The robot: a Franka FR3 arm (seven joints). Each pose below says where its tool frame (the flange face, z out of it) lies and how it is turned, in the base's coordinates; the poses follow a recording.
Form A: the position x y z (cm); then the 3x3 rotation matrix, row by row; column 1 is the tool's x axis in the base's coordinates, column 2 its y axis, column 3 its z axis. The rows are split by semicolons.
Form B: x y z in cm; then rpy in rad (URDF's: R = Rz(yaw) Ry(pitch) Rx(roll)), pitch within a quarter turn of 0, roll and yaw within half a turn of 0. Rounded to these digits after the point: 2 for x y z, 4 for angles.
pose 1, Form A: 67.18 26.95 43.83; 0.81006 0.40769 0.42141; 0.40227 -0.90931 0.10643; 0.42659 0.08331 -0.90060
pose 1, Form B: 67.18 26.95 43.83 3.0494 -0.4407 0.4609
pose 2, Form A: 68.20 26.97 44.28; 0.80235 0.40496 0.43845; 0.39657 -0.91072 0.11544; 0.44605 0.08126 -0.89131
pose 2, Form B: 68.20 26.97 44.28 3.0507 -0.4623 0.4590
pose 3, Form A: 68.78 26.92 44.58; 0.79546 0.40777 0.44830; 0.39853 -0.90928 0.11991; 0.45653 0.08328 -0.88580
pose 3, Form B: 68.78 26.92 44.58 3.0479 -0.4741 0.4645
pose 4, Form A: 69.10 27.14 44.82; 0.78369 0.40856 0.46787; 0.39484 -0.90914 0.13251; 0.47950 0.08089 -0.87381
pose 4, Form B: 69.10 27.14 44.82 3.0493 -0.5001 0.4667
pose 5, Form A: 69.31 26.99 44.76; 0.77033 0.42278 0.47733; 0.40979 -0.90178 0.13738; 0.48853 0.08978 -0.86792
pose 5, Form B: 69.31 26.99 44.76 3.0385 -0.5104 0.4889
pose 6, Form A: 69.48 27.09 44.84; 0.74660 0.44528 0.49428; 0.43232 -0.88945 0.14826; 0.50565 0.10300 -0.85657
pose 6, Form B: 69.48 27.09 44.84 3.0219 -0.5301 0.5249
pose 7, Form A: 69.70 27.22 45.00; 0.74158 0.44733 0.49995; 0.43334 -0.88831 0.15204; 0.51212 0.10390 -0.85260
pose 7, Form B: 69.70 27.22 45.00 3.0203 -0.5377 0.5288
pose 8, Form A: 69.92 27.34 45.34; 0.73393 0.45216 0.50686; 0.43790 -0.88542 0.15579; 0.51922 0.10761 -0.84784
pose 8, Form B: 69.92 27.34 45.34 3.0153 -0.5459 0.5380
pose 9, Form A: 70.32 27.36 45.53; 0.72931 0.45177 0.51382; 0.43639 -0.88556 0.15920; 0.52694 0.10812 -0.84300
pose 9, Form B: 70.32 27.36 45.53 3.0140 -0.5550 0.5392
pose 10, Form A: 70.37 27.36 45.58; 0.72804 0.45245 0.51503; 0.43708 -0.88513 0.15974; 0.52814 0.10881 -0.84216
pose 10, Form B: 70.37 27.36 45.58 3.0131 -0.5564 0.5407
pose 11, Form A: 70.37 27.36 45.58; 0.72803 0.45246 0.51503; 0.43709 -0.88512 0.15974; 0.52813 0.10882 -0.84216
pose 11, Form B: 70.37 27.36 45.58 3.0131 -0.5564 0.5407
